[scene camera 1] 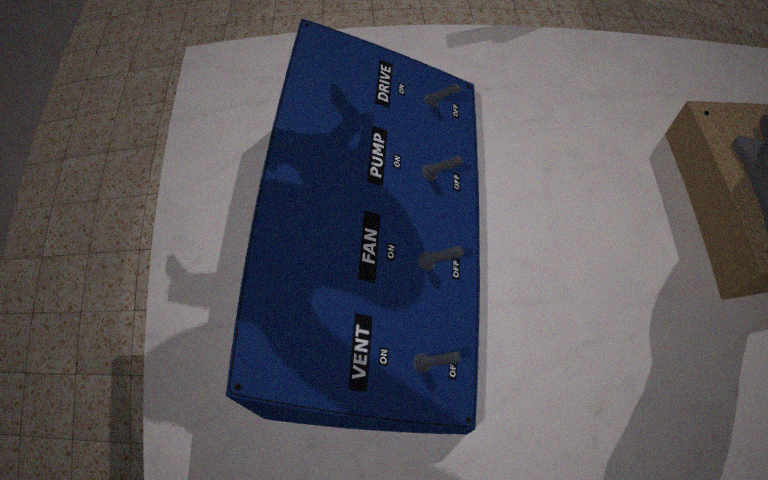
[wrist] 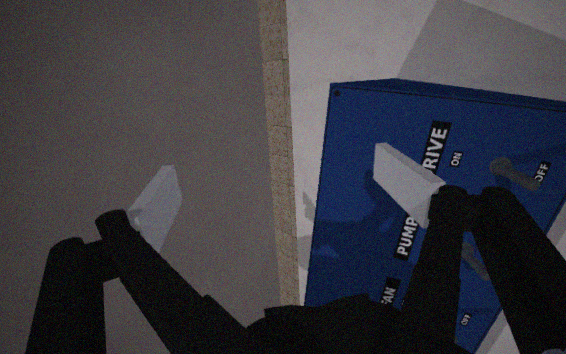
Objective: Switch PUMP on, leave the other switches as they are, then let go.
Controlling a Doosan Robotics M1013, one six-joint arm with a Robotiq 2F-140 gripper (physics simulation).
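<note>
A blue switch panel lies on the white table. Its PUMP switch has its grey lever leaning to the OFF side; in the wrist view a gripper link partly hides it. The DRIVE switch, the FAN switch and the VENT switch also lean to OFF. My gripper is wide open with nothing between its fingers. In the wrist view its right finger overlaps the panel near the DRIVE and PUMP labels, and its left finger is seen against the grey area beyond the table edge.
A tan box with a grey part on top stands at the right in the scene view. The white table ends at the left, with tiled floor beyond. Arm shadows fall across the panel and table.
</note>
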